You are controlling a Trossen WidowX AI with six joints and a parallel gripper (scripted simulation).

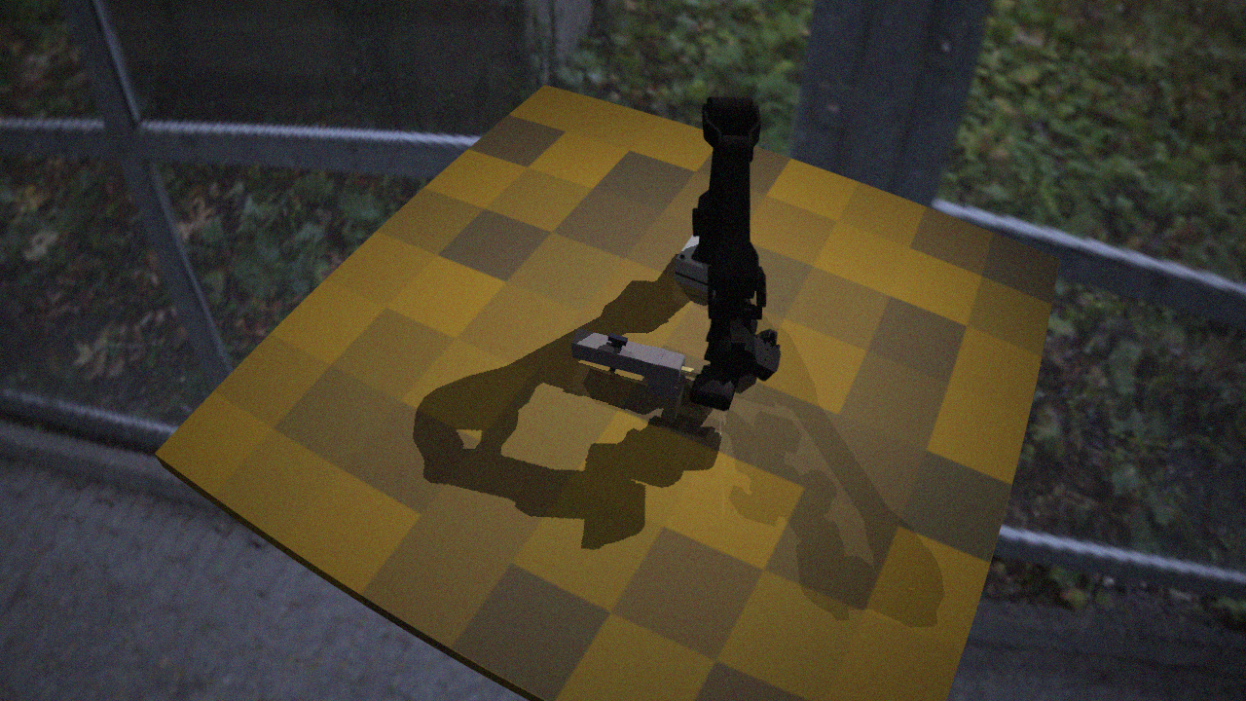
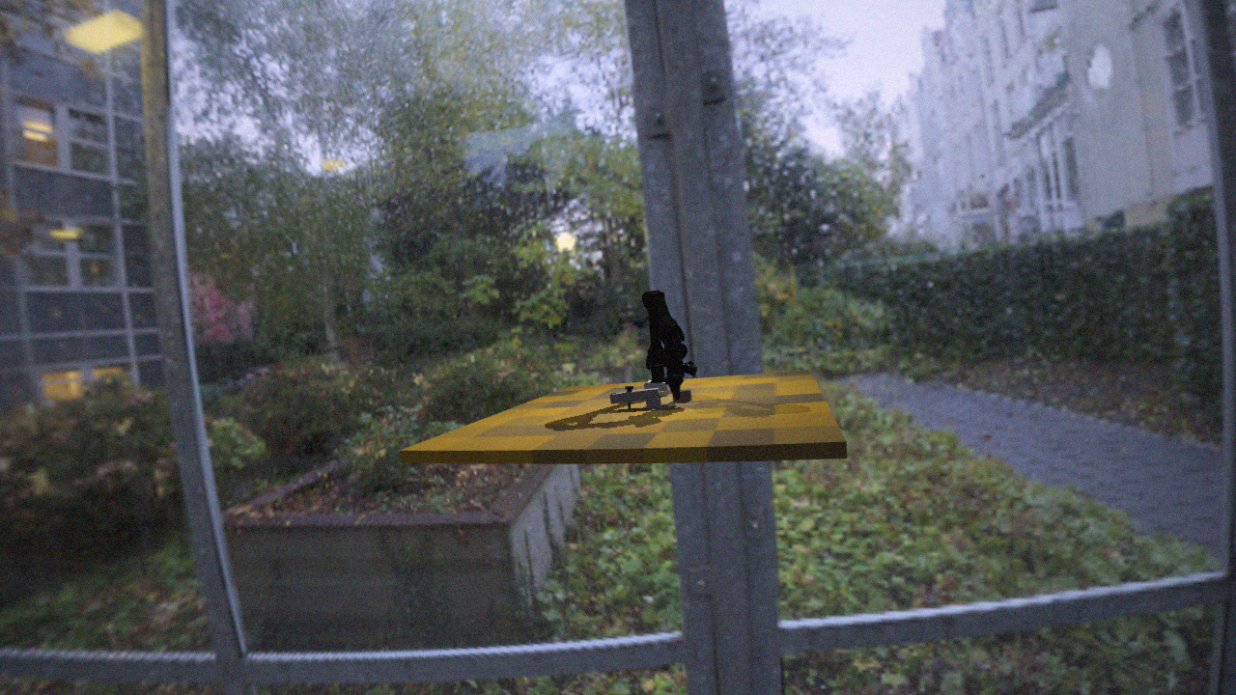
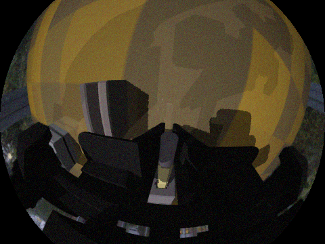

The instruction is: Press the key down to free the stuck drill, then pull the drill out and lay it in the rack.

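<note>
The drill lies 50 mm to the right of my gripper tip and 30 mm above it. From my gripper tip the other things lie so: grey block 150 mm to the right, 20 mm above, 10 mm ahead; dark t-shaped key 180 mm to the right, 30 mm above, 20 mm ahead; grey rack 80 mm behind, 10 mm to the left.
</note>
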